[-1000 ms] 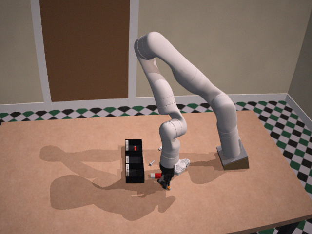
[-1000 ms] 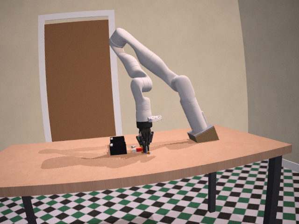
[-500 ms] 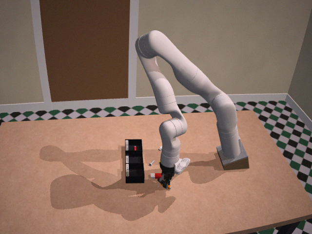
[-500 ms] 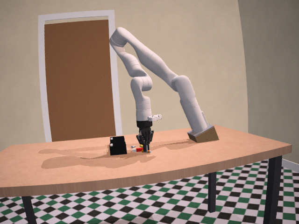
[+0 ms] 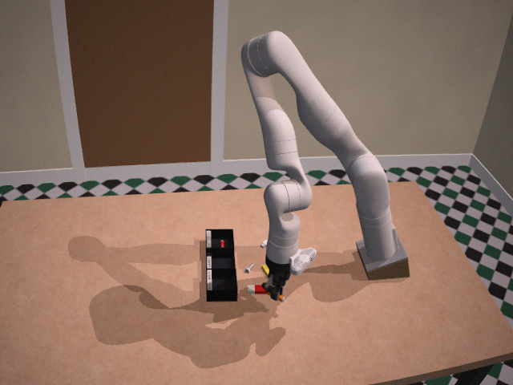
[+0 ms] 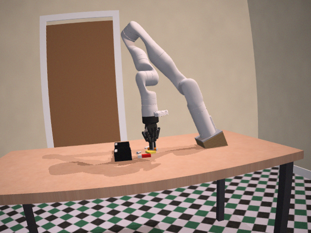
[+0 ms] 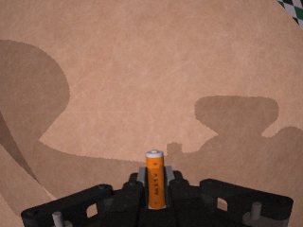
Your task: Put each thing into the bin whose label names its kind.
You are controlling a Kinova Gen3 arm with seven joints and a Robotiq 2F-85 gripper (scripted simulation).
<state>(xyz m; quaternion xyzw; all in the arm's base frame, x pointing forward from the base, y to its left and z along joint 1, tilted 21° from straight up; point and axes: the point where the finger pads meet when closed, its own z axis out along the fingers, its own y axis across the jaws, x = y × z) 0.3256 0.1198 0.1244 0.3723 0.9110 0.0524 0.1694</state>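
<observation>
My hand is 26 cm to the left of the red battery, 11 cm short of it and 6 cm above it. Round my hand: orange battery: 2 cm below; red-and-white block: 7 cm to the right, 6 cm below, 4 cm ahead; yellow block: 14 cm to the right, 6 cm below, 2 cm behind.
</observation>
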